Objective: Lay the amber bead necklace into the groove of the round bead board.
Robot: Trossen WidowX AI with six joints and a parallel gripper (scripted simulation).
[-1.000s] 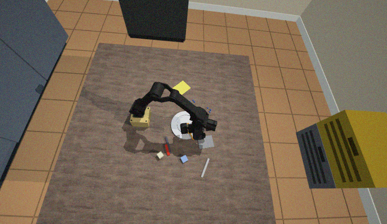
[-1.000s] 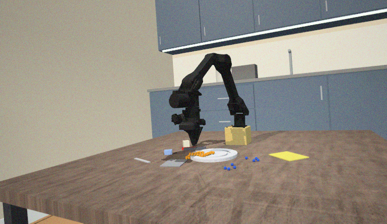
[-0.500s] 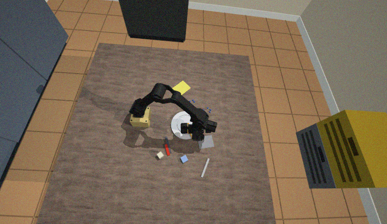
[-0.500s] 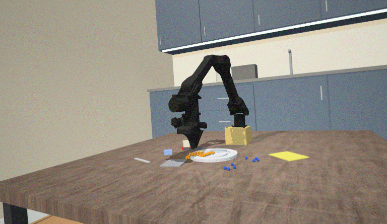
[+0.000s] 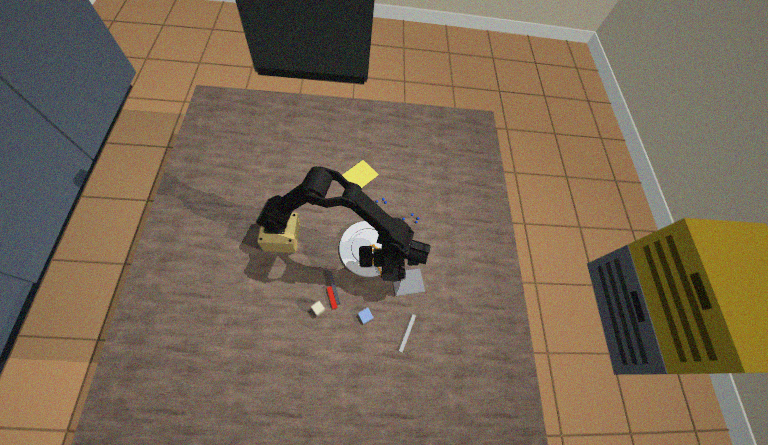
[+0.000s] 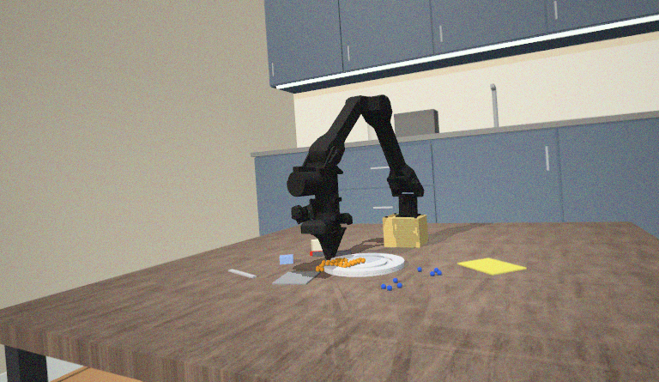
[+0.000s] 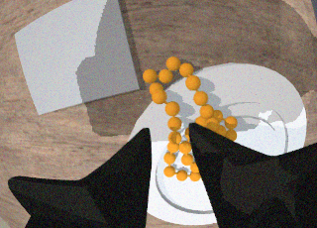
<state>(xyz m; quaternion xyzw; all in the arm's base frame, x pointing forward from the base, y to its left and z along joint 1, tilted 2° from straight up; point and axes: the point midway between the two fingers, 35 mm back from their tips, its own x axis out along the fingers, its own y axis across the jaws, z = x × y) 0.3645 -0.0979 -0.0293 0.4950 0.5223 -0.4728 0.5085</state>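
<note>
Right now my gripper tip is 8 cm short of the grey square tile, 5 cm to the left of it and 3 cm above it. Round my gripper tip: red stick (17 cm behind, 9 cm to the right, 2 cm below); then white stick (7 cm ahead, 21 cm to the right, 3 cm below); then light blue cube (6 cm behind, 17 cm to the right, 2 cm below).
</note>
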